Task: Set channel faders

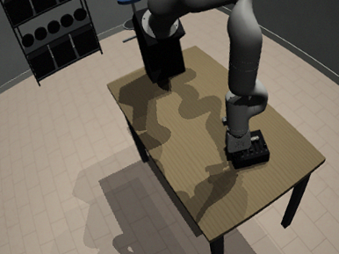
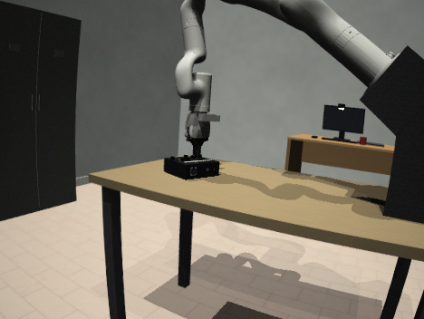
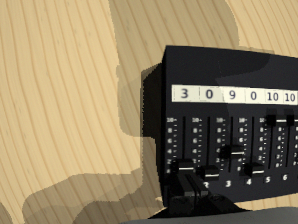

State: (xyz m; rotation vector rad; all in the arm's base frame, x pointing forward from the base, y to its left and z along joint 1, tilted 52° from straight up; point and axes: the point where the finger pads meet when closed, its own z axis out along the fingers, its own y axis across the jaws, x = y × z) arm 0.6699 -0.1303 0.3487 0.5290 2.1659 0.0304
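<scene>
Now: the master fader 12 cm to the left of my hand, 6 cm ahead of it and 2 cm below it. The rest, counted from my hand: fader cap 2 cm below, 2 cm behind, 1 cm to the left.
</scene>
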